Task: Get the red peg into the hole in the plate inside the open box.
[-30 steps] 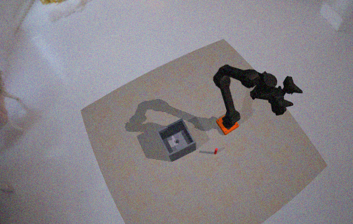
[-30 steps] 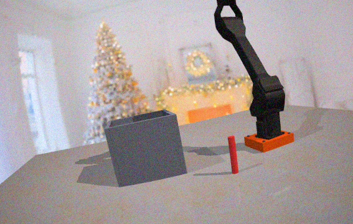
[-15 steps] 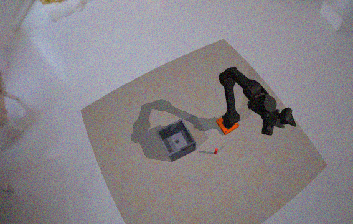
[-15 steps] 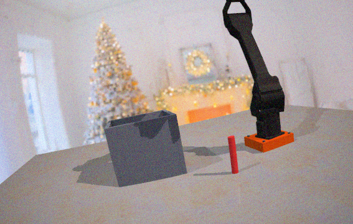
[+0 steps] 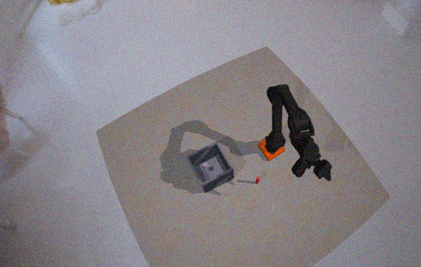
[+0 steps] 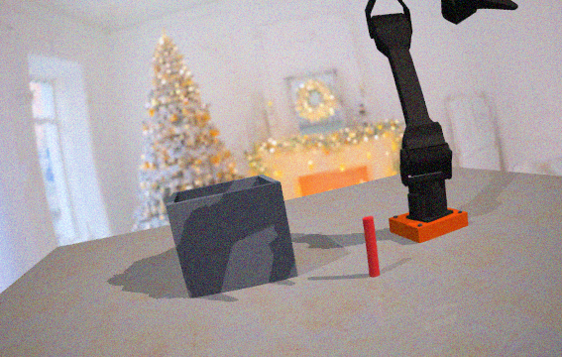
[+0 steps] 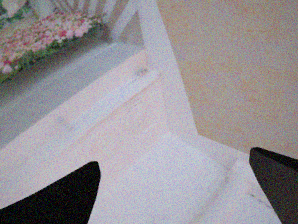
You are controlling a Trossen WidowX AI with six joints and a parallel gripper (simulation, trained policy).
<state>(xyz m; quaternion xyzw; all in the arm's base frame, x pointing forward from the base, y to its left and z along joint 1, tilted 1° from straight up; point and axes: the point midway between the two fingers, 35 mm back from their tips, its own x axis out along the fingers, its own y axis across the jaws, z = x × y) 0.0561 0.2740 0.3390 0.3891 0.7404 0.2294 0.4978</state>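
The red peg is 130 mm ahead of my gripper tip, 220 mm to the right of it and 300 mm below it.
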